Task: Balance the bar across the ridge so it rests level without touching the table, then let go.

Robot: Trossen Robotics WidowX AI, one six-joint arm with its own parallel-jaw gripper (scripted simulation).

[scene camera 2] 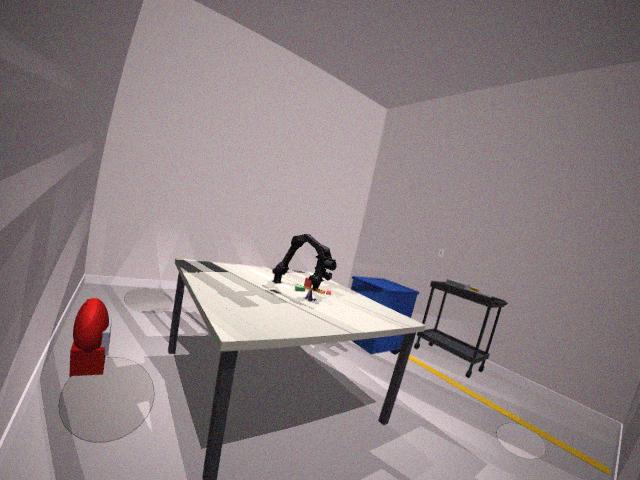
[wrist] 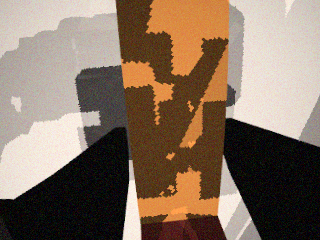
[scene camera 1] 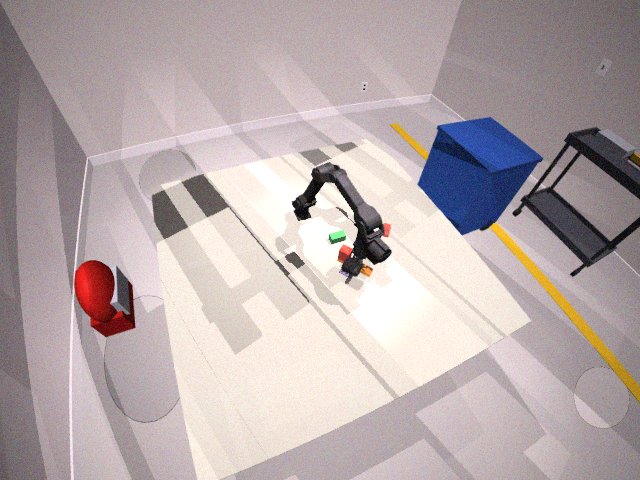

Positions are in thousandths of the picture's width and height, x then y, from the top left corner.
Labels:
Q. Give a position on an orange bar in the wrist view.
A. At 548, 281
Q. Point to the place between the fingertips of the gripper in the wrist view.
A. At 542, 560

